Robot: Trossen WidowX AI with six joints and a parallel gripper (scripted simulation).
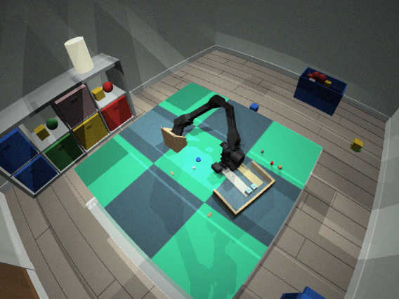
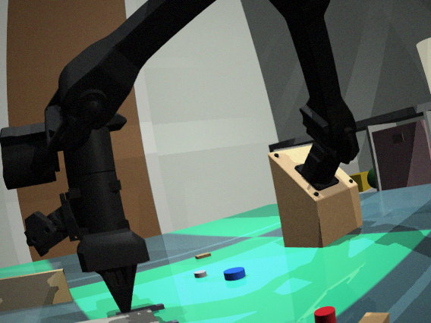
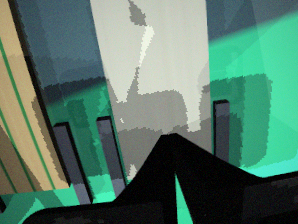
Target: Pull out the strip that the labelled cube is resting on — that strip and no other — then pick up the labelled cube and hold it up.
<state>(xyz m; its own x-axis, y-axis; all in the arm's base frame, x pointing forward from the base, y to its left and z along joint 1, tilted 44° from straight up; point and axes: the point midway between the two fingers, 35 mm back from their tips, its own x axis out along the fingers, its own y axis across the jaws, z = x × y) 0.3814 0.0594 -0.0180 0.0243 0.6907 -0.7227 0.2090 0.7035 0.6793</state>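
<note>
Now: the strip 90 mm ahead of my gripper tip, 20 mm to the right of it and 10 mm below it. Also, from my gripper tip: blue disc 180 mm behind, 40 mm to the right, 10 mm below.
</note>
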